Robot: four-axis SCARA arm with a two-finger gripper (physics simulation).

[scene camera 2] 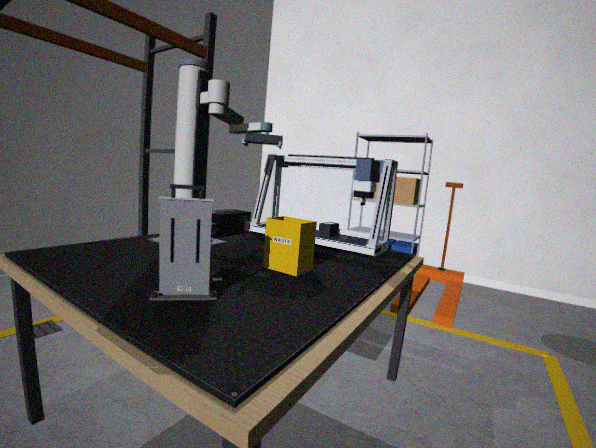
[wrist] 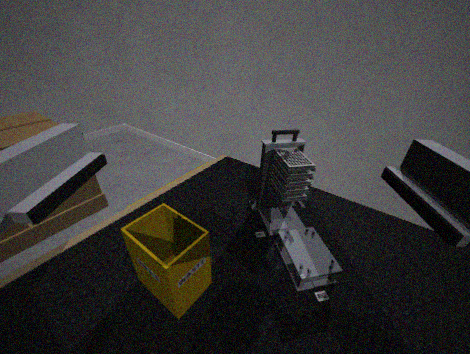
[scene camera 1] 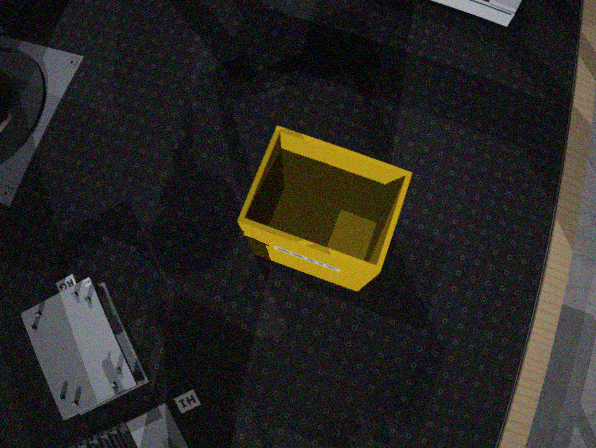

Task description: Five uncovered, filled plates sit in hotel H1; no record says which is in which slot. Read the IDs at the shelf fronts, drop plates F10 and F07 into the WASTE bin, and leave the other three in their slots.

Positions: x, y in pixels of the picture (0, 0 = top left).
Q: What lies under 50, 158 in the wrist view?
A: My gripper.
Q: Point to a grey upright tower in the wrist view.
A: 265, 199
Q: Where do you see a grey upright tower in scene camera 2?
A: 184, 271
